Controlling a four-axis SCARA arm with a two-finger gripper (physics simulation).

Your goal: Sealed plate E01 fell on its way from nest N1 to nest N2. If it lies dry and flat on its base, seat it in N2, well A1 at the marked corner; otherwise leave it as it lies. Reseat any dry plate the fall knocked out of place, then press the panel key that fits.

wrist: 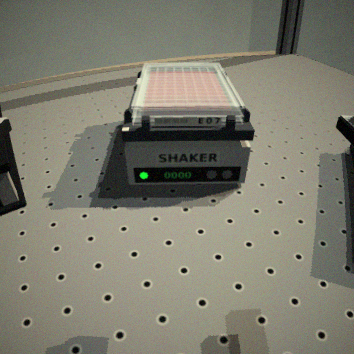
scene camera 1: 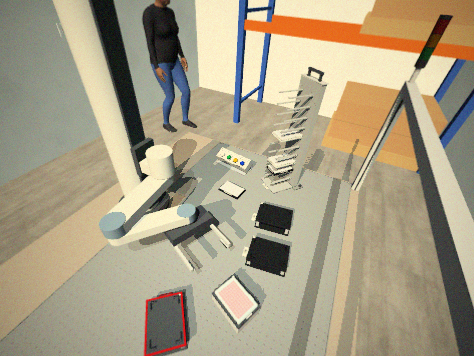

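The gripper is open and empty above the table, left of the nests in the scene view. Nest N1 and nest N2 are black platforms, both with bare tops. A small white plate with a dark edge lies apparently flat on the table between the panel and N1; its label and any wetness cannot be made out. Pink plate E07 sits between the corner clips of the shaker. The key panel shows green, yellow and blue keys.
A tall rack holding several plates stands behind N1. A red-edged dark tray lies at the front left. A signal tower rises at the right. A person stands behind the table at the left.
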